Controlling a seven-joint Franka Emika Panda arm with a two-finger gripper.
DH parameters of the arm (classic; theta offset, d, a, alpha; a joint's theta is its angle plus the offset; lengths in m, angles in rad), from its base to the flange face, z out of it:
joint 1: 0 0.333 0 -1.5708
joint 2: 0 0 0 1.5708
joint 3: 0 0.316 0.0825 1.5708
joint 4: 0 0 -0.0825 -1.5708
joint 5: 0 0.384 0 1.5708
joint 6: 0 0 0.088 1.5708
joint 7: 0 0.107 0 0
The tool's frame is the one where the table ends.
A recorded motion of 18 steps. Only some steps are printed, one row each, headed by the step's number.
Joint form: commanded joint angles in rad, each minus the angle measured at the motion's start. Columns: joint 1, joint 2, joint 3, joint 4, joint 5, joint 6, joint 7.
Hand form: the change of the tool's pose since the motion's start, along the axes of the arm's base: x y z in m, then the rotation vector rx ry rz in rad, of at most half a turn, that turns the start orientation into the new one. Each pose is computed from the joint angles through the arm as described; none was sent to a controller.
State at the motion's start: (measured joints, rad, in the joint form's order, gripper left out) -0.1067 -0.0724 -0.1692 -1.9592 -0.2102 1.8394 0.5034
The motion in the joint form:
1: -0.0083 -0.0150 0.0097 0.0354 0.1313 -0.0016 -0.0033
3: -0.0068 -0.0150 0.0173 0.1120 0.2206 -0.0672 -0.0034
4: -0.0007 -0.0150 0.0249 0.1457 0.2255 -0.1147 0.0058
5: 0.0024 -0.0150 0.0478 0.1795 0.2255 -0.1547 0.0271
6: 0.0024 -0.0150 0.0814 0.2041 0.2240 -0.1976 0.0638
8: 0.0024 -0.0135 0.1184 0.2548 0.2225 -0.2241 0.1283
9: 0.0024 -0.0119 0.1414 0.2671 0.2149 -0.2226 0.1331
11: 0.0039 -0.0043 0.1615 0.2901 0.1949 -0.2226 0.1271
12: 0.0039 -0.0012 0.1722 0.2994 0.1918 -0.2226 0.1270
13: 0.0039 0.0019 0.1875 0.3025 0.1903 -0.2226 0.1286
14: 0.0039 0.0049 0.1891 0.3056 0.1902 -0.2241 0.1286
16: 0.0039 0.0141 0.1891 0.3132 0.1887 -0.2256 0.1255
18: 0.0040 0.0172 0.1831 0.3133 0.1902 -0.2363 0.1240
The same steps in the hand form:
1: 0.0044 0.0097 0.0234 0.1097 -0.0805 -0.0338
3: 0.0092 0.0207 0.0544 0.1895 -0.1131 -0.0486
4: 0.0092 0.0287 0.0664 0.1972 -0.1002 -0.0458
5: 0.0110 0.0430 0.0793 0.1968 -0.0929 -0.0412
6: 0.0118 0.0616 0.0875 0.1953 -0.0738 -0.0453
8: 0.0155 0.0814 0.1086 0.1855 -0.0969 -0.0701
9: 0.0183 0.0930 0.1138 0.1755 -0.1063 -0.0503
11: 0.0225 0.1025 0.1207 0.1538 -0.1170 -0.0199
12: 0.0243 0.1080 0.1235 0.1499 -0.1219 -0.0084
13: 0.0260 0.1162 0.1233 0.1482 -0.1207 0.0053
14: 0.0269 0.1170 0.1230 0.1483 -0.1192 0.0068
16: 0.0296 0.1165 0.1215 0.1474 -0.1157 0.0097
18: 0.0291 0.1134 0.1190 0.1502 -0.1025 0.0039

